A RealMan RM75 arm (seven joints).
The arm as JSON. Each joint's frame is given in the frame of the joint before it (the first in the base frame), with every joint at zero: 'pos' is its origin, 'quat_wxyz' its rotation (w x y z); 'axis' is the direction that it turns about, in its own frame. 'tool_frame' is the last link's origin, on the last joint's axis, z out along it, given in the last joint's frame.
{
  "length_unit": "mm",
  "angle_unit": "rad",
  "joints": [
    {
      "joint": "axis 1",
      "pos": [
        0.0,
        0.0,
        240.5
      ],
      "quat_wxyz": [
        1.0,
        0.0,
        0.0,
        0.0
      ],
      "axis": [
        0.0,
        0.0,
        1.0
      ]
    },
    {
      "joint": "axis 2",
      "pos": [
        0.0,
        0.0,
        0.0
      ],
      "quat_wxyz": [
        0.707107,
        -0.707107,
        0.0,
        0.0
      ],
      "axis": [
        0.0,
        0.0,
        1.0
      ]
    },
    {
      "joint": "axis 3",
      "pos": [
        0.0,
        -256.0,
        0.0
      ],
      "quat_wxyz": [
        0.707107,
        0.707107,
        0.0,
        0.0
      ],
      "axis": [
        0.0,
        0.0,
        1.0
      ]
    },
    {
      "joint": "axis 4",
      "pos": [
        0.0,
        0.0,
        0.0
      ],
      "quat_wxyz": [
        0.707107,
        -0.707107,
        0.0,
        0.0
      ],
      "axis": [
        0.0,
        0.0,
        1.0
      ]
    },
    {
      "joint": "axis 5",
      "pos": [
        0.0,
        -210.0,
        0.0
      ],
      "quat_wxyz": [
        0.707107,
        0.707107,
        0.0,
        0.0
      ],
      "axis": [
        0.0,
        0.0,
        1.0
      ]
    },
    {
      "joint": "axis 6",
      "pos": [
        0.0,
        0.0,
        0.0
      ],
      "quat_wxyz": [
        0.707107,
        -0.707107,
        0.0,
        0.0
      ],
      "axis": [
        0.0,
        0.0,
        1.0
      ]
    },
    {
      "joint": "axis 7",
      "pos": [
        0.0,
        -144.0,
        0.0
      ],
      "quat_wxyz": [
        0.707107,
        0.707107,
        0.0,
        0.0
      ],
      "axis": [
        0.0,
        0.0,
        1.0
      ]
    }
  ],
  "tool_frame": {
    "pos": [
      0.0,
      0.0,
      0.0
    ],
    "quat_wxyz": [
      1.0,
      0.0,
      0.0,
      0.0
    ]
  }
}
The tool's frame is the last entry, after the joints.
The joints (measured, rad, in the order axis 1, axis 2, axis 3, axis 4, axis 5, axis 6, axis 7), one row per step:
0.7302, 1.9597, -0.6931, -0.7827, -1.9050, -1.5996, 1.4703
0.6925, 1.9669, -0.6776, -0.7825, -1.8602, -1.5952, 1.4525
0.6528, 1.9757, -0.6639, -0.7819, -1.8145, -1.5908, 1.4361
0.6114, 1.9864, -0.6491, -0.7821, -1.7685, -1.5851, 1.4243
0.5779, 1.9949, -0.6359, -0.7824, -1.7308, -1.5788, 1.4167
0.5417, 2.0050, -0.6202, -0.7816, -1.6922, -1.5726, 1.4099
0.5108, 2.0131, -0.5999, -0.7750, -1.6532, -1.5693, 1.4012
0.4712, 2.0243, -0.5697, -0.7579, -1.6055, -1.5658, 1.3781
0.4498, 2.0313, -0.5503, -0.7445, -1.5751, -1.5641, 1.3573
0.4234, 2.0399, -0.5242, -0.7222, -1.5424, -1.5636, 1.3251
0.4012, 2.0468, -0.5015, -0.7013, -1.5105, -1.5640, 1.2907
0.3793, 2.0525, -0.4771, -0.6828, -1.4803, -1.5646, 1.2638
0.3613, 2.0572, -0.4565, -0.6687, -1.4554, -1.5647, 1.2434
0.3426, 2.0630, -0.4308, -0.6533, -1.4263, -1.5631, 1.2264
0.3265, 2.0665, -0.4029, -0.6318, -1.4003, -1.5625, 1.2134
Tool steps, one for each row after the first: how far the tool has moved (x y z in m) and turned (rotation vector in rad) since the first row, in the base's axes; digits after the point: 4 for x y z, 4 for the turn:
0.0099, -0.0054, 0.0034, 0.0342, 0.0480, -0.0215
0.0204, -0.0118, 0.0062, 0.0685, 0.0958, -0.0464
0.0315, -0.0188, 0.0091, 0.1047, 0.1453, -0.0782
0.0407, -0.0246, 0.0121, 0.1376, 0.1854, -0.1073
0.0511, -0.0314, 0.0150, 0.1729, 0.2282, -0.1418
0.0607, -0.0378, 0.0187, 0.2100, 0.2735, -0.1732
0.0745, -0.0471, 0.0223, 0.2636, 0.3285, -0.2131
0.0823, -0.0526, 0.0244, 0.3010, 0.3607, -0.2327
0.0930, -0.0604, 0.0257, 0.3480, 0.3954, -0.2579
0.1020, -0.0674, 0.0272, 0.3954, 0.4236, -0.2756
0.1111, -0.0746, 0.0297, 0.4427, 0.4511, -0.2976
0.1187, -0.0807, 0.0320, 0.4833, 0.4728, -0.3171
0.1270, -0.0875, 0.0352, 0.5303, 0.5010, -0.3434
0.1356, -0.0942, 0.0379, 0.5729, 0.5315, -0.3737

